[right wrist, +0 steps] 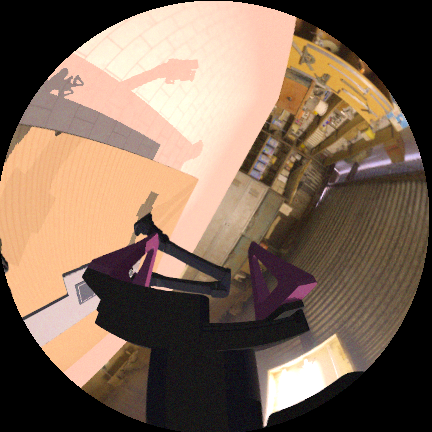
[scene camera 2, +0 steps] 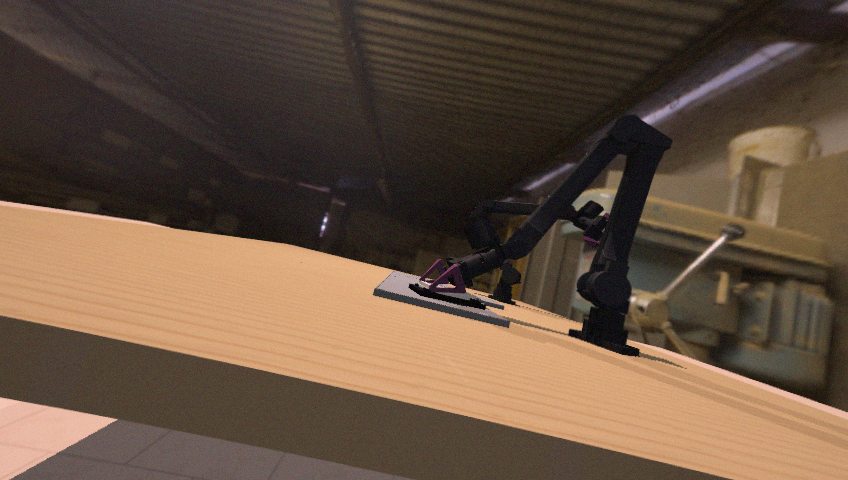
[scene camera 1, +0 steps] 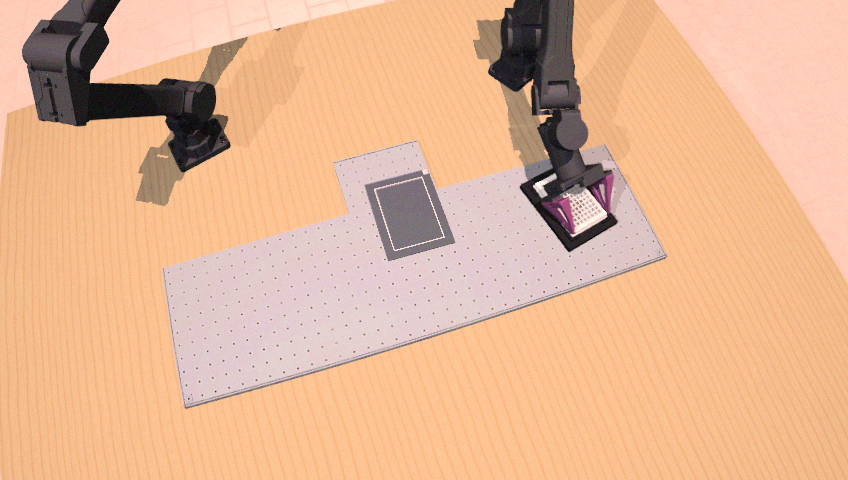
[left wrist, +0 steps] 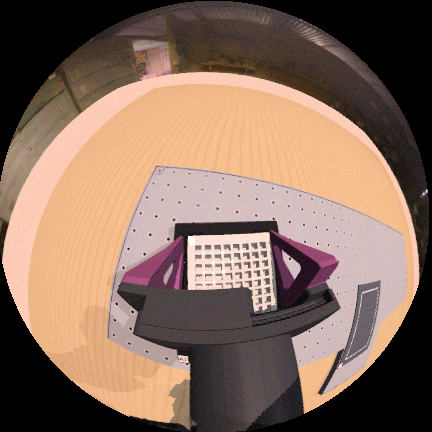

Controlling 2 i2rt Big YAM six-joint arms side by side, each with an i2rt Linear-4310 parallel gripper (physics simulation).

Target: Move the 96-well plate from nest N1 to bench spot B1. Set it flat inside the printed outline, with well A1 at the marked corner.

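Places are measured from the left arm's base along level axes (x ahead, y left, z up), in metres.
Pixels of known places: left gripper, fingertip midpoint: (scene camera 2: 424,285) (scene camera 1: 590,223) (left wrist: 226,238); right gripper, fingertip midpoint: (right wrist: 204,242); left arm's base, origin of the base link: (right wrist: 142,223) (scene camera 2: 601,345) (scene camera 1: 517,69); right arm's base, origin of the base link: (scene camera 2: 501,301) (scene camera 1: 200,146).
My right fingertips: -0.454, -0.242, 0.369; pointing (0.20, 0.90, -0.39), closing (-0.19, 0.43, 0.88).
Ahead of a thing's pixels: the offset from my right fingertips to its top centre, as dx, dy, dz. "*": to the spot under its first point. Level surfaces: height alone.
The white 96-well plate {+0.756, +0.021, -0.330} (scene camera 1: 589,211) (left wrist: 232,260) sits in the black nest {+0.756, +0.020, -0.339} (scene camera 1: 570,242) (left wrist: 225,228), at the right in scene camera 1. My left gripper (scene camera 1: 591,221) (left wrist: 226,238) is open, its purple fingers low on either side of the plate. A narrow gap shows by the picture-left finger in the left wrist view; contact at the other finger is unclear. The gripper body hides part of the plate. The dark bench spot pad {* +0.552, -0.206, -0.355} (scene camera 1: 410,214) (left wrist: 362,325) bears a white outline, with a small white marker {* +0.506, -0.117, -0.354} (scene camera 1: 425,171) at its top right corner. My right gripper (scene camera 2: 599,230) (right wrist: 204,242) is open and raised, away from the plate.
The perforated grey board {dz -0.356} (scene camera 1: 267,309) (left wrist: 220,197) carries the nest and the pad. It lies on the wooden table {dz -0.369} (scene camera 1: 416,404). A small A1 label {* +0.697, +0.092, -0.344} (left wrist: 183,359) shows near the board's lower edge in the left wrist view. The right arm (scene camera 1: 136,99) stands at the upper left.
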